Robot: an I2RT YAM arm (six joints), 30 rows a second.
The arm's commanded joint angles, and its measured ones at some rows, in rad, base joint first. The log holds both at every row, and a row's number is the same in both.
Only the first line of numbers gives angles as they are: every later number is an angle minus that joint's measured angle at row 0.
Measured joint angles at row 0: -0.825 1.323 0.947 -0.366 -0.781 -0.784
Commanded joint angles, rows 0 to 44: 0.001 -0.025 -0.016 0.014 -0.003 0.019; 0.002 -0.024 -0.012 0.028 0.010 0.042; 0.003 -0.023 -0.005 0.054 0.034 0.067; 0.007 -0.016 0.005 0.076 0.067 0.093; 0.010 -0.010 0.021 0.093 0.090 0.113; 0.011 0.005 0.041 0.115 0.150 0.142; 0.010 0.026 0.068 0.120 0.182 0.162; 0.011 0.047 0.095 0.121 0.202 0.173; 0.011 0.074 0.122 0.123 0.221 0.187; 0.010 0.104 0.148 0.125 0.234 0.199; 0.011 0.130 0.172 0.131 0.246 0.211; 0.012 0.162 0.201 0.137 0.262 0.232; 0.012 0.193 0.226 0.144 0.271 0.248; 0.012 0.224 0.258 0.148 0.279 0.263; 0.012 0.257 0.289 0.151 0.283 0.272; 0.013 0.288 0.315 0.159 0.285 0.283; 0.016 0.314 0.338 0.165 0.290 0.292; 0.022 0.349 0.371 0.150 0.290 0.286; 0.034 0.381 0.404 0.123 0.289 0.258; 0.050 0.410 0.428 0.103 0.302 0.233; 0.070 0.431 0.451 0.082 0.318 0.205; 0.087 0.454 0.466 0.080 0.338 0.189; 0.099 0.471 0.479 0.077 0.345 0.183; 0.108 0.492 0.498 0.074 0.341 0.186; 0.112 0.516 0.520 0.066 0.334 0.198; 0.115 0.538 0.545 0.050 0.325 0.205; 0.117 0.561 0.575 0.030 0.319 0.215; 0.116 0.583 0.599 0.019 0.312 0.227; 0.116 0.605 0.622 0.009 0.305 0.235; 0.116 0.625 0.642 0.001 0.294 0.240; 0.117 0.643 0.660 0.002 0.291 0.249; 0.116 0.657 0.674 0.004 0.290 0.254; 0.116 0.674 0.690 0.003 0.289 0.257; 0.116 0.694 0.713 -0.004 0.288 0.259; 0.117 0.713 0.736 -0.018 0.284 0.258; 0.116 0.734 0.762 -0.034 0.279 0.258; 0.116 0.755 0.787 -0.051 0.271 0.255; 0.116 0.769 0.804 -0.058 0.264 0.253; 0.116 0.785 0.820 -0.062 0.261 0.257; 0.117 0.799 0.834 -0.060 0.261 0.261; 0.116 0.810 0.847 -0.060 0.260 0.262; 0.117 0.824 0.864 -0.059 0.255 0.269; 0.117 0.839 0.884 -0.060 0.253 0.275; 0.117 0.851 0.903 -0.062 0.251 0.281; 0.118 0.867 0.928 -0.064 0.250 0.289
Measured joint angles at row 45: 0.117 0.815 0.876 -0.010 0.264 0.263
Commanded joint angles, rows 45 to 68: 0.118 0.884 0.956 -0.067 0.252 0.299; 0.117 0.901 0.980 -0.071 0.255 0.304; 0.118 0.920 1.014 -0.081 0.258 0.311; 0.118 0.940 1.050 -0.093 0.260 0.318; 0.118 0.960 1.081 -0.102 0.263 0.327; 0.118 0.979 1.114 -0.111 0.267 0.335; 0.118 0.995 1.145 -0.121 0.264 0.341; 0.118 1.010 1.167 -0.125 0.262 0.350; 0.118 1.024 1.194 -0.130 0.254 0.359; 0.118 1.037 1.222 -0.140 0.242 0.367; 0.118 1.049 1.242 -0.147 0.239 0.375; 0.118 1.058 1.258 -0.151 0.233 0.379; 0.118 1.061 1.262 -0.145 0.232 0.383; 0.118 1.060 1.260 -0.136 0.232 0.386; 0.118 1.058 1.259 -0.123 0.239 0.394; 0.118 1.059 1.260 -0.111 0.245 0.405; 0.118 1.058 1.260 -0.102 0.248 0.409; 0.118 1.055 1.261 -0.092 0.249 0.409; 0.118 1.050 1.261 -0.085 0.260 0.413; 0.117 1.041 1.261 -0.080 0.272 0.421; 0.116 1.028 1.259 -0.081 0.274 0.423; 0.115 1.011 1.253 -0.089 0.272 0.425; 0.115 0.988 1.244 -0.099 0.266 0.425; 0.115 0.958 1.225 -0.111 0.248 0.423
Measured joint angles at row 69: 0.130 1.036 1.231 -0.111 0.232 0.411
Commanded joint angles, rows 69 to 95: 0.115 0.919 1.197 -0.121 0.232 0.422; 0.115 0.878 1.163 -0.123 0.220 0.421; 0.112 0.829 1.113 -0.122 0.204 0.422; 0.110 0.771 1.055 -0.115 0.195 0.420; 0.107 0.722 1.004 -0.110 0.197 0.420; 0.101 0.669 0.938 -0.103 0.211 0.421; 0.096 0.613 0.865 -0.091 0.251 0.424; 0.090 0.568 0.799 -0.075 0.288 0.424; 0.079 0.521 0.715 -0.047 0.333 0.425; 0.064 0.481 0.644 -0.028 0.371 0.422; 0.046 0.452 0.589 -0.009 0.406 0.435; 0.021 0.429 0.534 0.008 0.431 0.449; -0.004 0.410 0.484 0.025 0.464 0.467; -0.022 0.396 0.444 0.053 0.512 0.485; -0.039 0.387 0.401 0.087 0.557 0.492; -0.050 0.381 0.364 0.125 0.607 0.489; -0.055 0.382 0.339 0.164 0.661 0.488; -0.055 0.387 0.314 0.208 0.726 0.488; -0.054 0.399 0.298 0.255 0.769 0.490; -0.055 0.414 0.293 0.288 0.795 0.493; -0.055 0.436 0.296 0.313 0.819 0.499; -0.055 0.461 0.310 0.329 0.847 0.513; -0.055 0.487 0.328 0.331 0.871 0.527; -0.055 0.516 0.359 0.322 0.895 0.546; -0.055 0.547 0.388 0.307 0.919 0.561; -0.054 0.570 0.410 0.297 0.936 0.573; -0.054 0.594 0.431 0.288 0.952 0.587
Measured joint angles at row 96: -0.057 0.553 0.359 0.241 0.837 0.522
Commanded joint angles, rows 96 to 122: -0.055 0.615 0.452 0.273 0.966 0.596; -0.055 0.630 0.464 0.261 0.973 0.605; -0.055 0.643 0.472 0.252 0.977 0.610; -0.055 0.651 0.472 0.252 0.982 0.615; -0.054 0.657 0.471 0.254 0.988 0.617; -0.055 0.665 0.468 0.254 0.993 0.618; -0.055 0.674 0.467 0.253 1.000 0.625; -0.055 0.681 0.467 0.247 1.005 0.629; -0.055 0.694 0.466 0.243 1.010 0.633; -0.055 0.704 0.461 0.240 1.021 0.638; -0.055 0.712 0.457 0.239 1.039 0.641; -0.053 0.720 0.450 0.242 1.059 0.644; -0.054 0.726 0.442 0.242 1.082 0.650; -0.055 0.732 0.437 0.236 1.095 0.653; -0.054 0.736 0.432 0.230 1.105 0.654; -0.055 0.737 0.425 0.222 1.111 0.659; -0.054 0.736 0.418 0.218 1.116 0.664; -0.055 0.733 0.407 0.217 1.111 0.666; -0.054 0.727 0.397 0.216 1.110 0.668; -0.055 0.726 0.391 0.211 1.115 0.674; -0.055 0.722 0.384 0.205 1.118 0.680; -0.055 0.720 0.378 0.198 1.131 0.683; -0.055 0.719 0.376 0.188 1.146 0.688; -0.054 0.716 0.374 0.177 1.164 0.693; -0.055 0.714 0.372 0.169 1.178 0.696; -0.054 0.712 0.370 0.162 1.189 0.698; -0.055 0.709 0.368 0.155 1.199 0.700
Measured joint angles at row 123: -0.052 0.717 0.403 0.251 1.137 0.669
